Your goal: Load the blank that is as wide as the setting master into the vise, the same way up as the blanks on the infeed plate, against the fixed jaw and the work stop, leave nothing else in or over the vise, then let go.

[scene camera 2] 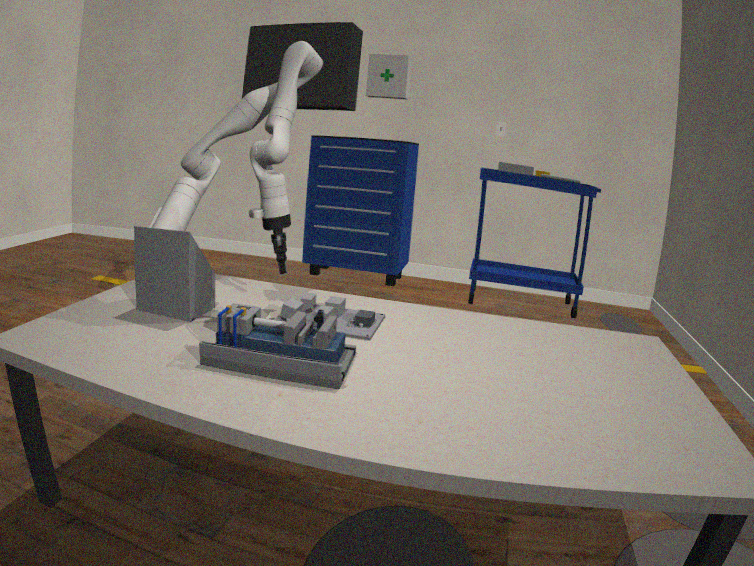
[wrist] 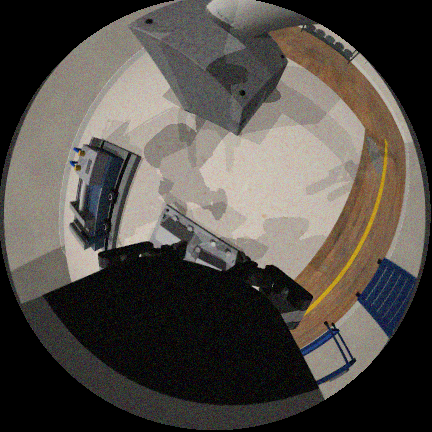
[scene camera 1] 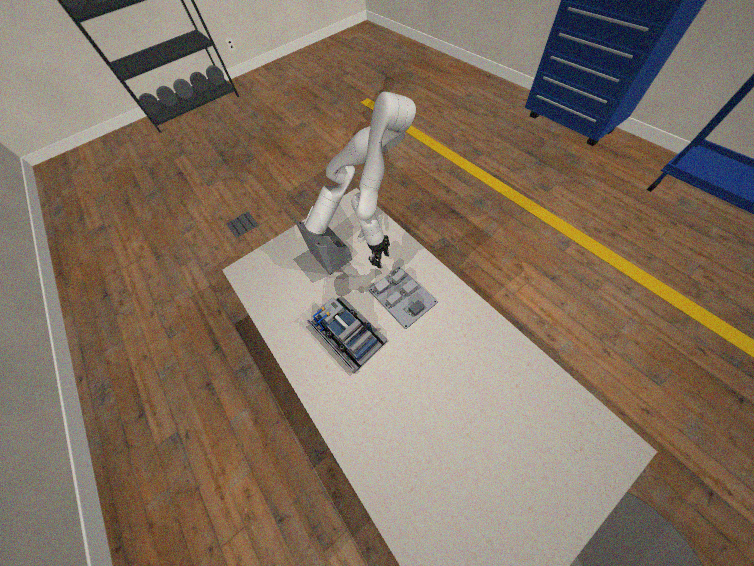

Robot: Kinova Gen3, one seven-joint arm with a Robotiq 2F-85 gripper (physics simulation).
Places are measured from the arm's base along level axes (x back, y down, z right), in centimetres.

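Pixels of known places: gripper, fingertip midpoint: [scene camera 2: 283, 271] [wrist: 210, 253] [scene camera 1: 383, 261]; arm's base, link origin: [scene camera 2: 161, 243] [scene camera 1: 314, 230].
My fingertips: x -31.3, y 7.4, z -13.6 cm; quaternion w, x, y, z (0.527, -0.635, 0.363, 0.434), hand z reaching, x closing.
Ahead of a thing's pixels: the offset from my fingertips to its top centre. "pt": to the spot under its first point. Level surfaces: height alone.
My gripper [scene camera 1: 377, 259] [scene camera 2: 280, 268] is open and empty. It hangs above the table just behind the near end of the grey infeed plate @(pt dx -25.3, dy +10.0, dz -3.9 cm) [scene camera 1: 430, 302] [scene camera 2: 376, 326] [wrist: 160, 233]. Several light grey blanks @(dx -13.6, dy +6.5, dz +7.0 cm) [scene camera 1: 393, 298] lie on the plate, with a dark block @(dx -23.3, dy +7.6, dz +2.8 cm) [scene camera 1: 415, 308] [scene camera 2: 364, 318] at its far end. The blue vise @(dx -10.2, dy +1.0, dz +31.8 cm) [scene camera 1: 347, 334] [scene camera 2: 279, 337] [wrist: 96, 193] sits on a grey base beside the plate, well clear of the gripper. I cannot tell what lies between its jaws. In the wrist view the gripper body hides part of the plate.
The arm's grey pedestal [scene camera 1: 327, 247] [scene camera 2: 169, 275] [wrist: 209, 68] stands close behind the gripper on the white table @(dy +10.9 cm) [scene camera 1: 459, 421]. A blue drawer cabinet [scene camera 1: 594, 62] [scene camera 2: 358, 202], a blue cart [scene camera 2: 538, 181] and a black shelf rack [scene camera 1: 161, 53] stand off the table.
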